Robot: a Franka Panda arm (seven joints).
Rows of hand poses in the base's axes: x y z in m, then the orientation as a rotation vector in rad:
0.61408, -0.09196, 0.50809, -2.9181, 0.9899, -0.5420
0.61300, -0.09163, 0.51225, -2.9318, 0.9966, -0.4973
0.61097, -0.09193, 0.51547, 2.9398, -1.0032, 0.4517
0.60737, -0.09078, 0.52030, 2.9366, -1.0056, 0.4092
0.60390, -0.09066, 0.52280, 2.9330, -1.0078, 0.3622
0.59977, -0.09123, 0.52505, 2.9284, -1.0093, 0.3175
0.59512, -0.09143, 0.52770, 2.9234, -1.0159, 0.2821
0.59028, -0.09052, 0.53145, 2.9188, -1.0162, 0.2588
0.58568, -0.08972, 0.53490, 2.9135, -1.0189, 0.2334
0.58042, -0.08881, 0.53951, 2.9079, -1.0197, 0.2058
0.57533, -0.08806, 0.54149, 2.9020, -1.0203, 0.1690
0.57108, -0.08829, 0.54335, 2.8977, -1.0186, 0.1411
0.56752, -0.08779, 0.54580, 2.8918, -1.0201, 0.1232
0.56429, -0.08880, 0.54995, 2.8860, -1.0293, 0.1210
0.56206, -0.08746, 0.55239, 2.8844, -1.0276, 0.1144
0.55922, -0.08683, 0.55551, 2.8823, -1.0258, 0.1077
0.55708, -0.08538, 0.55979, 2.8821, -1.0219, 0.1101
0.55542, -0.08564, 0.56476, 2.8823, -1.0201, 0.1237
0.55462, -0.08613, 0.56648, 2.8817, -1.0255, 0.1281
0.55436, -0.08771, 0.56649, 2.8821, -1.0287, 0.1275
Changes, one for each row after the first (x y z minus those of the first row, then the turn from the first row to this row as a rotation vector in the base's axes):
-0.00108, 0.00033, 0.00416, 0.0027, 0.0305, -0.0023
-0.00311, 0.00003, 0.00738, 0.0051, 0.0610, -0.0058
-0.00671, 0.00118, 0.01221, 0.0065, 0.0887, -0.0092
-0.01018, 0.00130, 0.01471, 0.0084, 0.1194, -0.0125
-0.01431, 0.00073, 0.01696, 0.0097, 0.1488, -0.0157
-0.01896, 0.00053, 0.01961, 0.0121, 0.1717, -0.0216
-0.02380, 0.00144, 0.02336, 0.0112, 0.1876, -0.0237
-0.02840, 0.00224, 0.02681, 0.0111, 0.2046, -0.0274
-0.03366, 0.00315, 0.03142, 0.0105, 0.2234, -0.0302
-0.03875, 0.00390, 0.03340, 0.0112, 0.2481, -0.0330
-0.04300, 0.00367, 0.03526, 0.0113, 0.2670, -0.0339
-0.04656, 0.00417, 0.03771, 0.0099, 0.2796, -0.0370
-0.04979, 0.00316, 0.04186, 0.0091, 0.2813, -0.0442
-0.05202, 0.00450, 0.04430, 0.0082, 0.2861, -0.0439
-0.05486, 0.00513, 0.04742, 0.0068, 0.2911, -0.0438
-0.05700, 0.00658, 0.05170, 0.0046, 0.2902, -0.0417
-0.05866, 0.00632, 0.05667, 0.0017, 0.2818, -0.0406
-0.05946, 0.00583, 0.05839, 0.0027, 0.2785, -0.0438
-0.05972, 0.00425, 0.05840, 0.0044, 0.2783, -0.0454

